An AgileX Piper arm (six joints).
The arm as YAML. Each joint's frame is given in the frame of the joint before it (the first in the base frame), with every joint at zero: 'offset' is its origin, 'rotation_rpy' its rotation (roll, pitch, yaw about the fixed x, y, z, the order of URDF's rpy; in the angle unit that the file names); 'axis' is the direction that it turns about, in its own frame. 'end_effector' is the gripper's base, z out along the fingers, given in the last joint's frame.
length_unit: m
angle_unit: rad
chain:
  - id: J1
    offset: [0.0, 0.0, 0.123]
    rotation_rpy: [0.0, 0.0, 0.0]
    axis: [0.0, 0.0, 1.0]
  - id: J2
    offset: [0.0, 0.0, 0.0]
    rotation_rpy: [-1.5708, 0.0, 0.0]
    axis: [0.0, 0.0, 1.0]
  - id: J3
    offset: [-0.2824, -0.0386, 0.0]
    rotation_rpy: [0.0, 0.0, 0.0]
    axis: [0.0, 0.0, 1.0]
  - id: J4
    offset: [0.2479, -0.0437, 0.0]
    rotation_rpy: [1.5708, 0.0, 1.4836]
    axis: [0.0, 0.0, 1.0]
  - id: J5
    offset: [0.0, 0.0, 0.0]
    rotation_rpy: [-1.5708, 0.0, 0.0]
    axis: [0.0, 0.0, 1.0]
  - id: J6
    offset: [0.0, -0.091, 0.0]
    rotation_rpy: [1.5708, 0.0, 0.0]
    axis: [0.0, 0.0, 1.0]
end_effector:
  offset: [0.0, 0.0, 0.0]
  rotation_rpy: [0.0, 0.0, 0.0]
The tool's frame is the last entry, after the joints.
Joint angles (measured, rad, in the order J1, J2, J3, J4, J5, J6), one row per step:
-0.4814 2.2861 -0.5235 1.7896 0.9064 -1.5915
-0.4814 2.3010 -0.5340 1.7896 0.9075 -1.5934
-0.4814 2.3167 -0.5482 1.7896 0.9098 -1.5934
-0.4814 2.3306 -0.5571 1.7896 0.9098 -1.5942
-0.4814 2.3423 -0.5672 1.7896 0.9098 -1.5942
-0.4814 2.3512 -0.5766 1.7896 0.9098 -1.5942
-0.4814 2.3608 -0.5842 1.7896 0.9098 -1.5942
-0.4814 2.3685 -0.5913 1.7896 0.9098 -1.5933
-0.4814 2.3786 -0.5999 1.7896 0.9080 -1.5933
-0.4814 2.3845 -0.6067 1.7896 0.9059 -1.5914
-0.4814 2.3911 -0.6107 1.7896 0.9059 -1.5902
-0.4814 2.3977 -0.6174 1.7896 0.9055 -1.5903
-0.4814 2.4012 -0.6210 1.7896 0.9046 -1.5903
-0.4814 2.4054 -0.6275 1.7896 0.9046 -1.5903
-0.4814 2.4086 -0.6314 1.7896 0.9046 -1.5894
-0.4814 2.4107 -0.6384 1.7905 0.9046 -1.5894
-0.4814 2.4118 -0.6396 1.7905 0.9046 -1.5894
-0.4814 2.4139 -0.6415 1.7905 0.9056 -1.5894
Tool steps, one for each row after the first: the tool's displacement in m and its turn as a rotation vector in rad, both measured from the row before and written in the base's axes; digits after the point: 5 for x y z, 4 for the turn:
0.00130 -0.00061 -0.00316 0.0020 0.0020 0.0011
0.00223 -0.00103 -0.00328 0.0024 -0.0001 -0.0002
0.00084 -0.00044 -0.00309 0.0020 0.0039 0.0005
0.00140 -0.00073 -0.00262 0.0007 0.0014 0.0000
0.00151 -0.00079 -0.00200 -0.0002 -0.0004 0.0000
0.00092 -0.00048 -0.00218 0.0009 0.0018 0.0000
0.00100 -0.00052 -0.00176 0.0007 0.0011 -0.0006
0.00102 -0.00064 -0.00245 -0.0007 0.0025 0.0002
0.00103 -0.00067 -0.00151 -0.0012 0.0018 -0.0010
0.00025 -0.00013 -0.00153 0.0017 0.0031 -0.0008
0.00097 -0.00053 -0.00157 -0.0004 0.0001 0.0001
0.00049 -0.00031 -0.00088 -0.0007 0.0005 0.0001
0.00123 -0.00064 -0.00099 -0.0011 -0.0020 0.0000
0.00065 -0.00034 -0.00075 0.0001 0.0000 -0.0006
0.00169 -0.00090 -0.00050 -0.0024 -0.0043 -0.0009
0.00018 -0.00010 -0.00026 0.0000 -0.0001 0.0000
0.00029 -0.00009 -0.00043 0.0009 -0.0005 -0.0001

